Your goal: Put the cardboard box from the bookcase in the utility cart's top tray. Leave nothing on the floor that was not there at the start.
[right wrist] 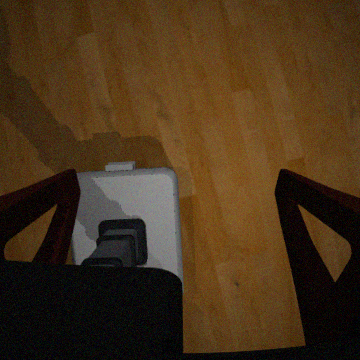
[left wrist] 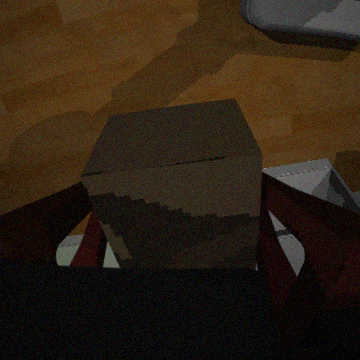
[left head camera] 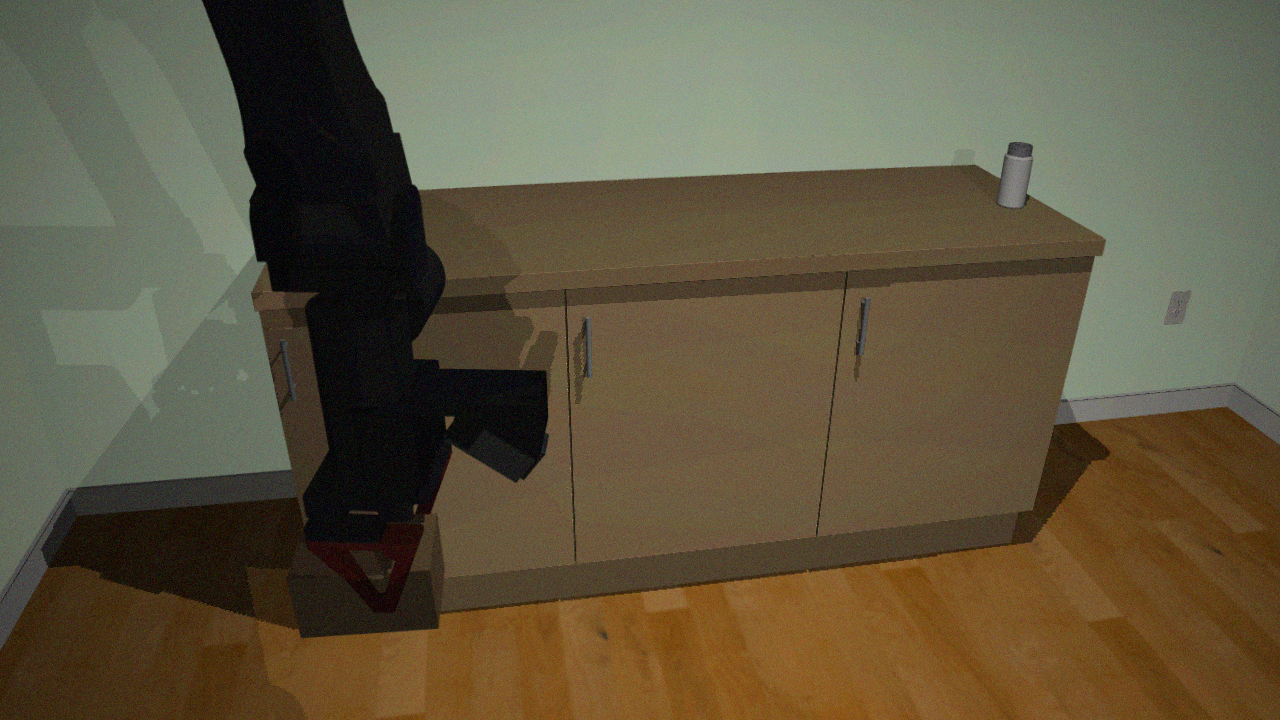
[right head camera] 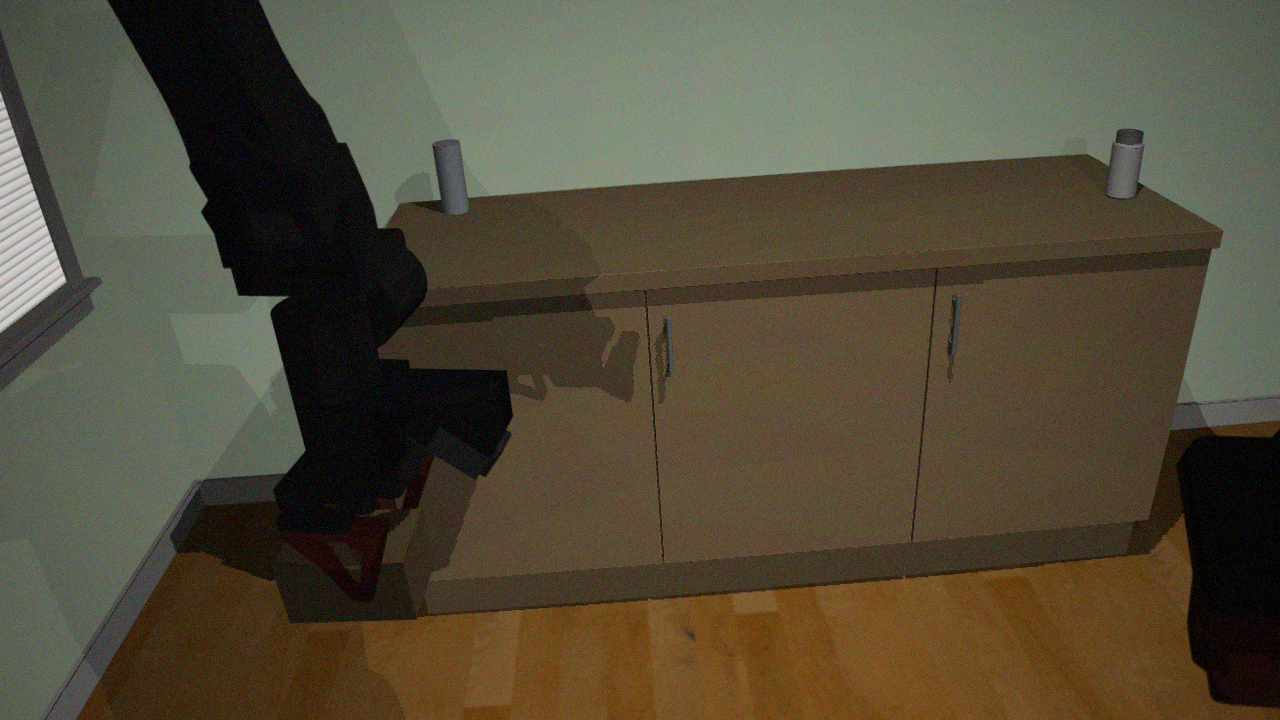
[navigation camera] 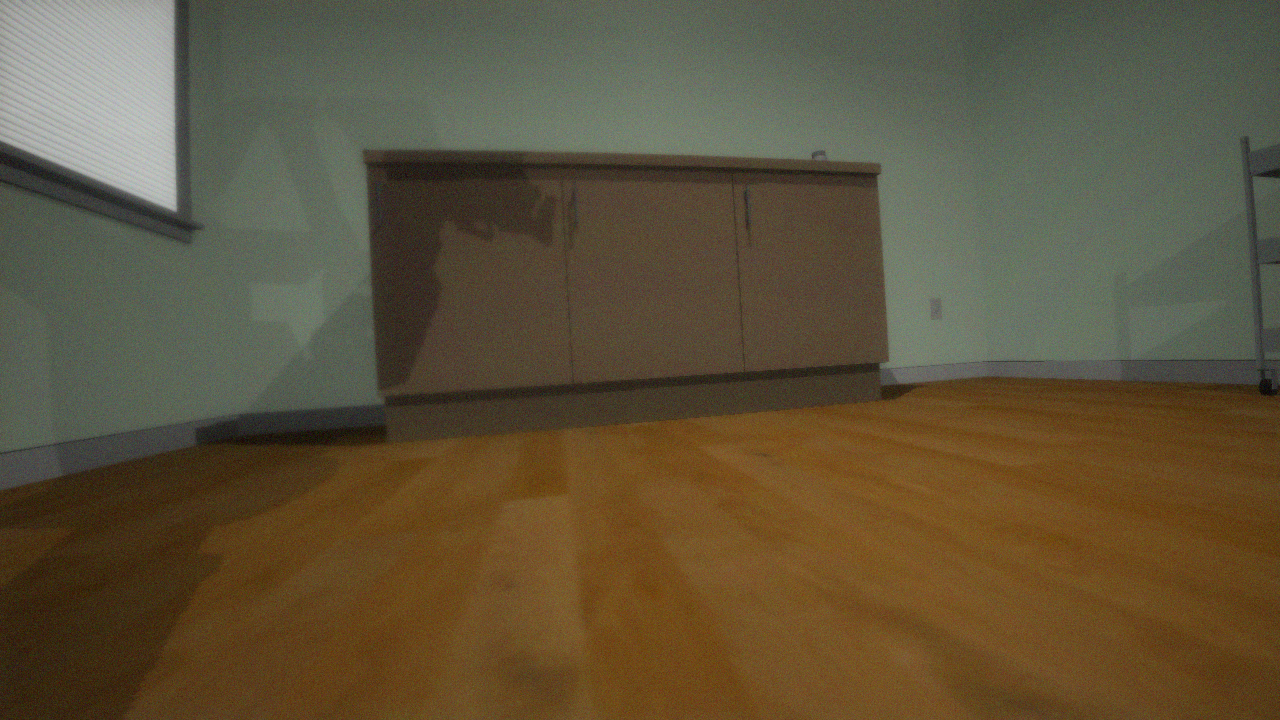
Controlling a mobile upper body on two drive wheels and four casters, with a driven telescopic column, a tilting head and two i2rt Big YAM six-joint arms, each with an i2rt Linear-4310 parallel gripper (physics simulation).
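Places are measured from the left arm's base along level axes (x back, y right, z up), in metres.
Pixels of known places: left gripper, fingertip midpoint: [left wrist: 179, 179] [left head camera: 397, 578] [right head camera: 381, 569]; right gripper, fingertip midpoint: [right wrist: 177, 179].
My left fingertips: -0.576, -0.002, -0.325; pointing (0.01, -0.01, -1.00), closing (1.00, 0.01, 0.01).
For each thing: its top centre in the pictures, then the offset to it from my left fingertips, as dx, dy, dz. "pt": a spot on its surface instead.
- brown cardboard box, top centre: [left wrist: 185, 255] [left head camera: 365, 544] [right head camera: 349, 536] +0.002, -0.017, +0.030
- wooden cabinet, surface spot: [right head camera: 787, 420] [left head camera: 701, 419] pt -1.292, +0.262, -0.656
- white bottle, top centre: [right head camera: 1130, 131] [left head camera: 1021, 144] [navigation camera: 818, 153] -1.684, +1.011, -0.123
- grey cylinder, top centre: [right head camera: 445, 142] -1.605, -0.551, -0.101
The brown cardboard box [left head camera: 326, 613] [right head camera: 313, 598] [left wrist: 175, 135] is between the red fingers of my left gripper [left head camera: 407, 564] [right head camera: 391, 548] [left wrist: 179, 179], which is shut on it. In the head views they show before the left end of the wooden cabinet. My right gripper [right wrist: 177, 179] is open with no object between its fingers; part of it also shows at the right edge of the right head view. The grey utility cart [navigation camera: 1254, 268] stands at the far right of the navigation view, partly cut off; its top tray [navigation camera: 1265, 161] shows in part.
A wooden cabinet [left head camera: 698, 420] [right head camera: 787, 420] [navigation camera: 653, 286] stands against the wall. A white bottle [left head camera: 1014, 179] [right head camera: 1125, 165] and a grey cylinder [right head camera: 451, 177] stand on it. A pale corner, apparently the bookcase's, shows at right in the left wrist view. My base [left wrist: 305, 15] [right wrist: 150, 192] is below.
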